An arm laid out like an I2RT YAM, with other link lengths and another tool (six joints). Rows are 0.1 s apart.
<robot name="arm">
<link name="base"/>
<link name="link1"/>
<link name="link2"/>
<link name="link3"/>
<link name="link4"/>
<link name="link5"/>
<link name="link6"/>
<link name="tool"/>
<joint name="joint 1" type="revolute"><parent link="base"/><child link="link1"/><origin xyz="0 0 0.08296" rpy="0 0 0"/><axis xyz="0 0 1"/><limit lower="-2.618" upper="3.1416"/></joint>
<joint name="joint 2" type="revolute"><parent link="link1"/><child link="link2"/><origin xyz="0.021 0.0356 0.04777" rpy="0 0 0"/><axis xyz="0 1 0"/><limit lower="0" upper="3.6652"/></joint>
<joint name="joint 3" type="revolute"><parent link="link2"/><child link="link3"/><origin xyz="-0.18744 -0.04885 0" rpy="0 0 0"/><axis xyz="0 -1 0"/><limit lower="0" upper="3.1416"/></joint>
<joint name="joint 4" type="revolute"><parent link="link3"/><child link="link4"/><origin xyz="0.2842 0.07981 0.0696" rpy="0 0 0"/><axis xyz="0 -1 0"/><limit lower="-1.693" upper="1.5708"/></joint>
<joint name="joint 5" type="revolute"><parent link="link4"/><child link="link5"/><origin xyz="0.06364 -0.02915 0.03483" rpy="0 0 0"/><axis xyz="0 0 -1"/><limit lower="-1.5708" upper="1.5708"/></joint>
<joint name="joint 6" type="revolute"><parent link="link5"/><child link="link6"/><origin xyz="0.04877 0 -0.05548" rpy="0 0 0"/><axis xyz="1 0 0"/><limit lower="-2.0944" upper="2.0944"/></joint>
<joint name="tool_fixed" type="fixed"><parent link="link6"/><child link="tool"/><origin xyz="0.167 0 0.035" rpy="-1.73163 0.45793 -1.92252"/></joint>
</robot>
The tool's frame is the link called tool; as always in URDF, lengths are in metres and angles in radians.
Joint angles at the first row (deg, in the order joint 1, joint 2, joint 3, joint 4, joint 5, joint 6):
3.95, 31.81, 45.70, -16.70, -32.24, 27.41
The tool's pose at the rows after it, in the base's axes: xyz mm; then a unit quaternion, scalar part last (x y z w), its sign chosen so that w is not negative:
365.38, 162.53, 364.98, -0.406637, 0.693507, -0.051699, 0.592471
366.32, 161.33, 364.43, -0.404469, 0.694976, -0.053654, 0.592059
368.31, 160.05, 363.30, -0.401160, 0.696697, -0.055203, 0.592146
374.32, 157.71, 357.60, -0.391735, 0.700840, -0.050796, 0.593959
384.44, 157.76, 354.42, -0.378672, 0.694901, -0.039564, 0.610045
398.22, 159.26, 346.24, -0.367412, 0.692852, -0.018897, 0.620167
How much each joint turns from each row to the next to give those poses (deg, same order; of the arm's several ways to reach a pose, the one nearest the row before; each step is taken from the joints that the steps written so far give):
-0.08, -0.26, 0.00, 0.03, 0.42, -0.08
0.00, 0.00, -0.08, 0.06, 0.38, 0.00
0.05, 0.13, -0.26, 0.46, 0.49, 0.17
-0.05, 0.25, -1.52, 2.24, 0.54, 1.32
0.09, 1.11, -2.78, 6.72, -0.01, 2.77
-0.01, 3.18, -1.94, 7.13, -0.60, 3.34

